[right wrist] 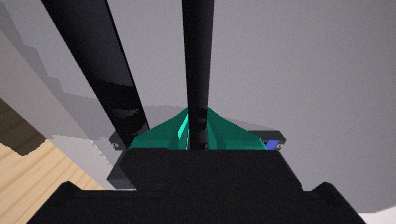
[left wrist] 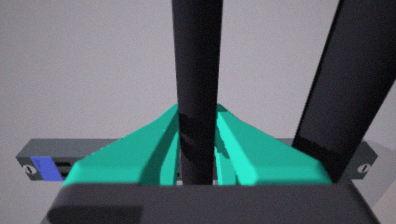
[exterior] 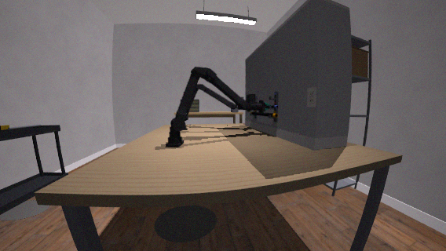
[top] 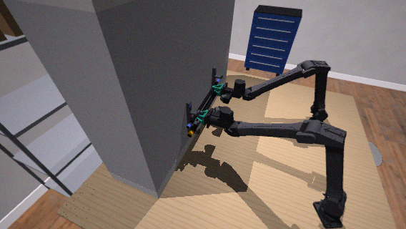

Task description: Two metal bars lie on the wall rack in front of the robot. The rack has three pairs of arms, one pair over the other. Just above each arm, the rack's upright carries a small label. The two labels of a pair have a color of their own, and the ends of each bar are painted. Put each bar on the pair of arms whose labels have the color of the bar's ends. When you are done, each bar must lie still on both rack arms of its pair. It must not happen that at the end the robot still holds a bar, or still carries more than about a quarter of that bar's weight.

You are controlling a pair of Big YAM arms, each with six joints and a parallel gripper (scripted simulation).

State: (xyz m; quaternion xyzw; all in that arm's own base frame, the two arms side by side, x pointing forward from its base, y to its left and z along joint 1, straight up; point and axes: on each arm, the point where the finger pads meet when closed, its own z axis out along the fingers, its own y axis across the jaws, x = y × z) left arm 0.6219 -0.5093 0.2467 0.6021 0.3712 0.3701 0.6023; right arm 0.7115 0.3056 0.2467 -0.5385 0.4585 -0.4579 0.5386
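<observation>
Now: left hand 1 cm past the blue-ended bar and 15 cm to the left of it. The rest, counted from my left hand: orange-ended bar: 1 cm behind, 15 cm to the right, 7 cm below; grey wall block: 17 cm ahead, 18 cm to the right, 20 cm above.
</observation>
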